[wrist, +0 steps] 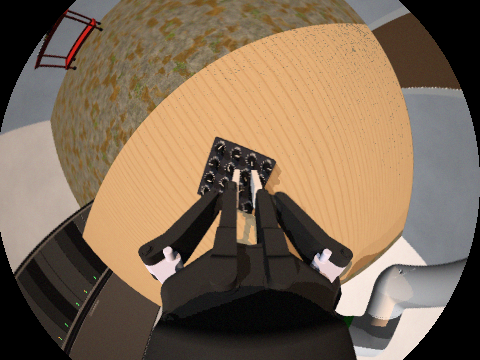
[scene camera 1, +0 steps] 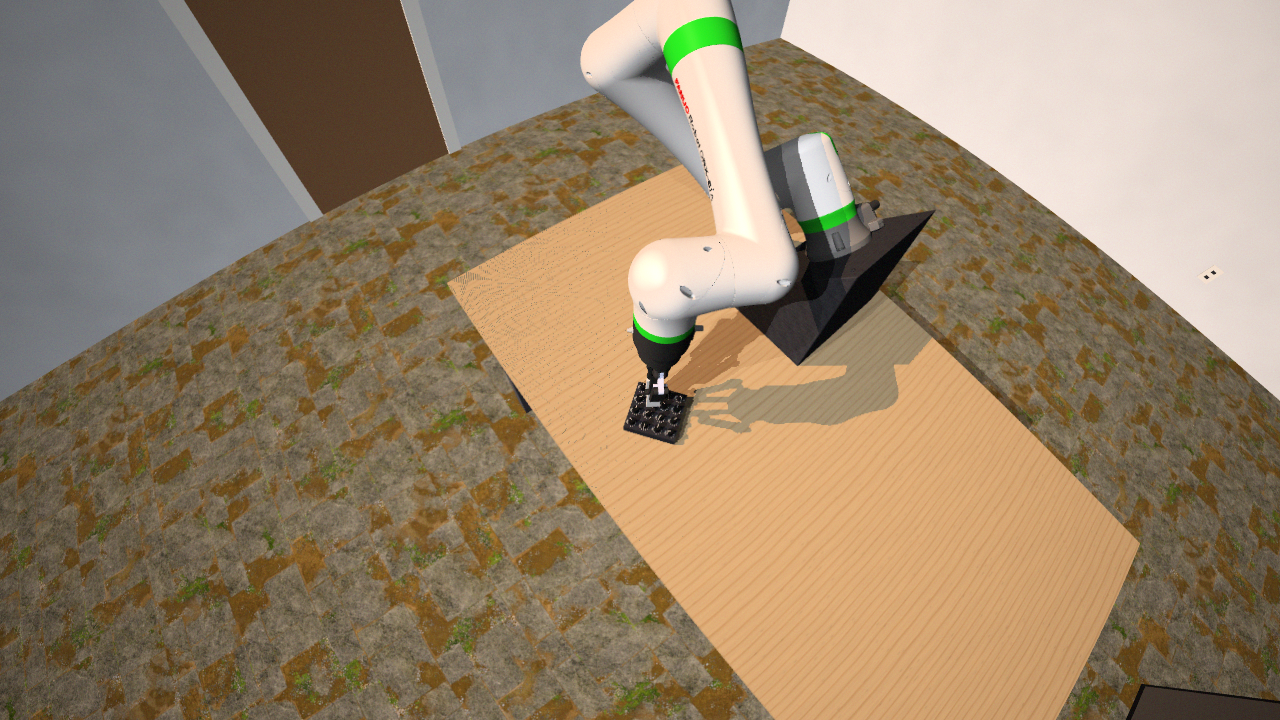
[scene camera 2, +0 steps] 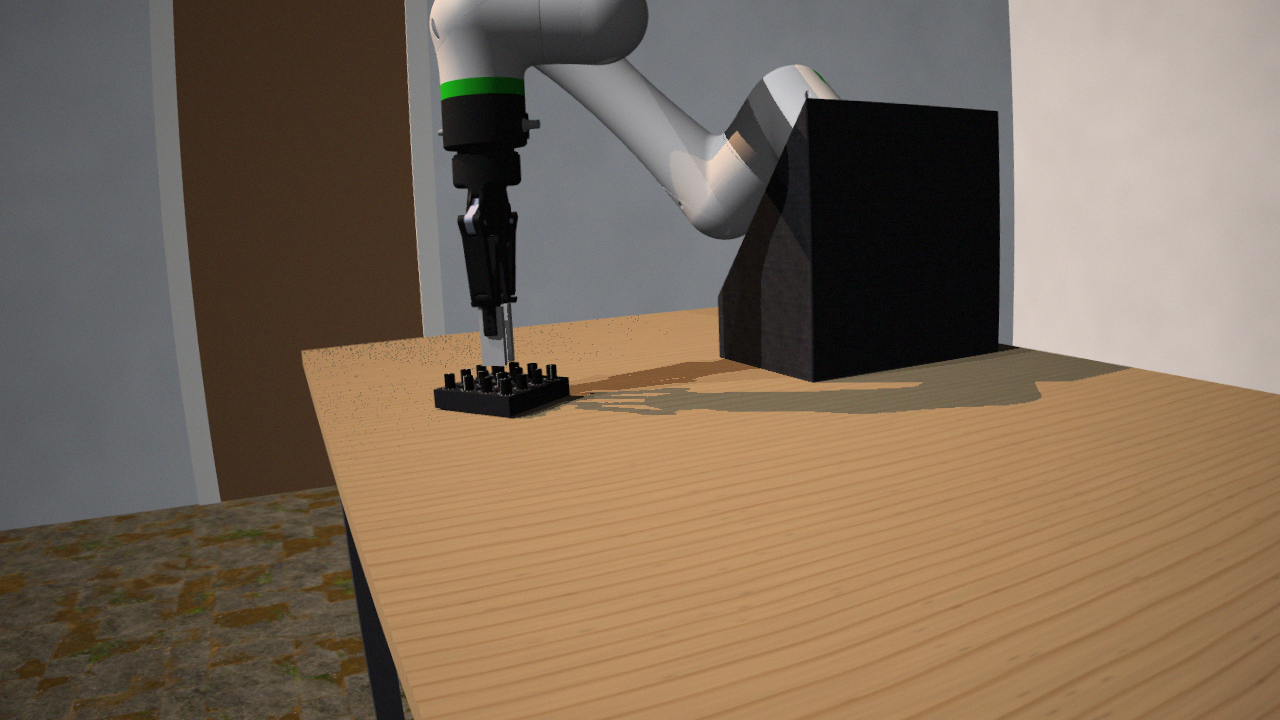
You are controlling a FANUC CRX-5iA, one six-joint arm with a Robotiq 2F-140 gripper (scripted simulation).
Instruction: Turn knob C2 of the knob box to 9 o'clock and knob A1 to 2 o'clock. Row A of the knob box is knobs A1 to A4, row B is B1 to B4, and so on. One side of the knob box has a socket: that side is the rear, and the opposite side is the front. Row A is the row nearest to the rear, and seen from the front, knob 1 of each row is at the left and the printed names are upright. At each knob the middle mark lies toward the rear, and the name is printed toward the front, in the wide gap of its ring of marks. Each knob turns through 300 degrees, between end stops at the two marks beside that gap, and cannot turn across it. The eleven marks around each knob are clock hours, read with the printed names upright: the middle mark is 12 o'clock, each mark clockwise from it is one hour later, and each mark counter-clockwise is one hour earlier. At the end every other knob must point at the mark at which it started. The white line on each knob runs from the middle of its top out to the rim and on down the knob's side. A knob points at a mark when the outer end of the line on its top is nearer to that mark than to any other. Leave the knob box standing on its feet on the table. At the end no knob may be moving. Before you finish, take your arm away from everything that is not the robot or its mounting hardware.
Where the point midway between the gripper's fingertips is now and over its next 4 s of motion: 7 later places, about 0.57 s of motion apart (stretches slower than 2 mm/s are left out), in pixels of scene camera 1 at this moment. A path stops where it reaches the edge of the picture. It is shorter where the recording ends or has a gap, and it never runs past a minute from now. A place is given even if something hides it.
My gripper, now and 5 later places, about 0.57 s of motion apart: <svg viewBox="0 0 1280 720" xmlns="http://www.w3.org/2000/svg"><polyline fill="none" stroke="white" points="652,399 651,401 652,398 653,393 654,388 657,367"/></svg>
